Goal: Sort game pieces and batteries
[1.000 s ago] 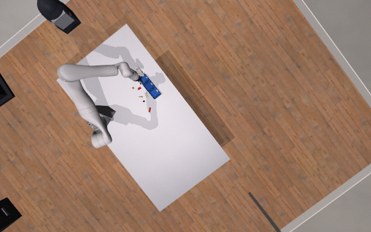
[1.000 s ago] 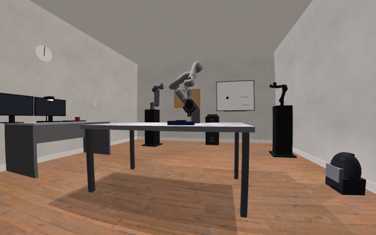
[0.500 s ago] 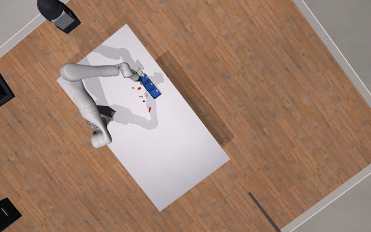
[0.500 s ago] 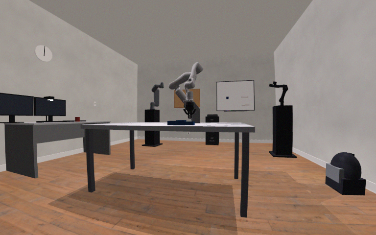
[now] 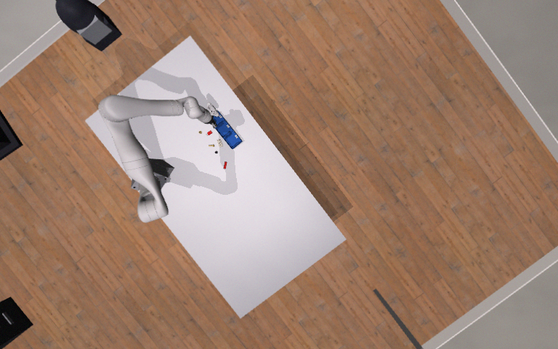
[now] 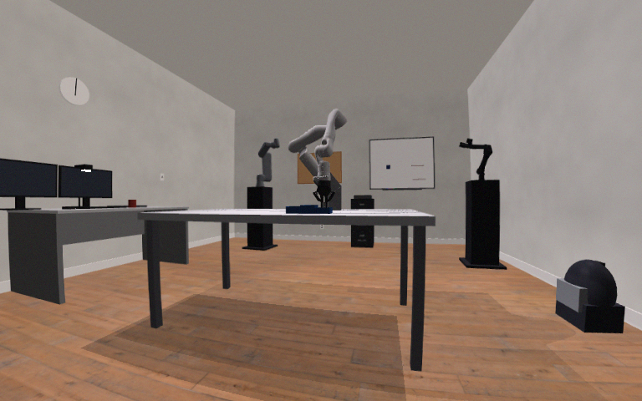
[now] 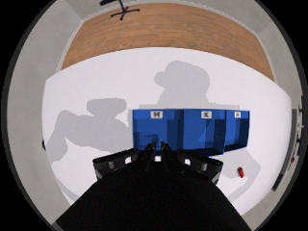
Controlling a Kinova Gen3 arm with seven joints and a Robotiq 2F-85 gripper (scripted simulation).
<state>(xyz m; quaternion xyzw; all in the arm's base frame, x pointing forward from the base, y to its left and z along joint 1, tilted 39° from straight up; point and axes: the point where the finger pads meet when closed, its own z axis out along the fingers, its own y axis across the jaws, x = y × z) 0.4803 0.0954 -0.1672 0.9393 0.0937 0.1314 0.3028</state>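
Now: the red cylinder 9 cm behind my hand, 27 cm to the right of it and 4 cm below it. Also, from my hand: white tile: 4 cm behind, 12 cm to the right, 4 cm below; then black piece: 10 cm behind, 17 cm to the right, 4 cm below; then bin: 3 cm ahead, 8 cm to the right, 2 cm below.
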